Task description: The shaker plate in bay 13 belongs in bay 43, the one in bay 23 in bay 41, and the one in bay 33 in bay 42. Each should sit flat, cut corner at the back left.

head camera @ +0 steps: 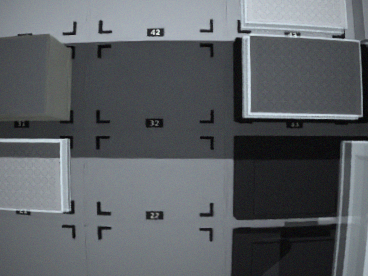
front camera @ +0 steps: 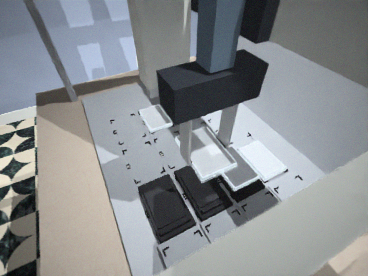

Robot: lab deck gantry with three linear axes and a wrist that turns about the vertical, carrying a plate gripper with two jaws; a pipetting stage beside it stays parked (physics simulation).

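Places are measured from the robot's base along level axes (x left, y ahead, z down), in centimetres.
Pixels of known places: gripper, fingertip midpoint: (front camera: pixel 204 151); robot's base, link origin: (front camera: pixel 111 121).
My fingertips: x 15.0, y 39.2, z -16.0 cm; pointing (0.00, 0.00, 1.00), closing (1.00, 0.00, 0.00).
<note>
Ahead of a thing's pixels: the offset from my fingertips to its top centre. "pt": to the spot under its first point.
The gripper (front camera: pixel 206 154) is shut on a pale shaker plate, its jaws on the long sides. The held plate {dx +0.0, dy -0.1, dz -0.7 cm} (front camera: pixel 212 157) (head camera: pixel 356 200) hangs level above the deck; its edge shows at the right of the head view. The dark shaker in bay 23 {dx +0.1, dy +0.4, dz +12.9 cm} (front camera: pixel 200 200) (head camera: pixel 285 177) and the one in bay 13 {dx -10.6, dy +0.4, dz +12.9 cm} (front camera: pixel 165 205) (head camera: pixel 275 255) are bare. A plate {dx +10.8, dy -0.6, dz +12.3 cm} (front camera: pixel 241 172) (head camera: pixel 302 77) sits on the bay 33 shaker. Another plate {dx +21.4, dy +0.0, dz +14.6 cm} (front camera: pixel 262 159) (head camera: pixel 295 14) lies flat in bay 43. Bay 42 is free; bay 41 is hidden. Cut corners are too small to tell.
A pale plate {dx +0.0, dy -32.8, dz +14.6 cm} (front camera: pixel 155 118) (head camera: pixel 30 180) lies in bay 21. A tall block {pt dx +10.5, dy -29.3, dz +11.8 cm} (head camera: pixel 22 77) stands in bay 31, hidden behind the gripper in the front view. The parked pipetting column (front camera: pixel 160 45) rises at the back, and a thin post (front camera: pixel 52 50) stands at the left.
</note>
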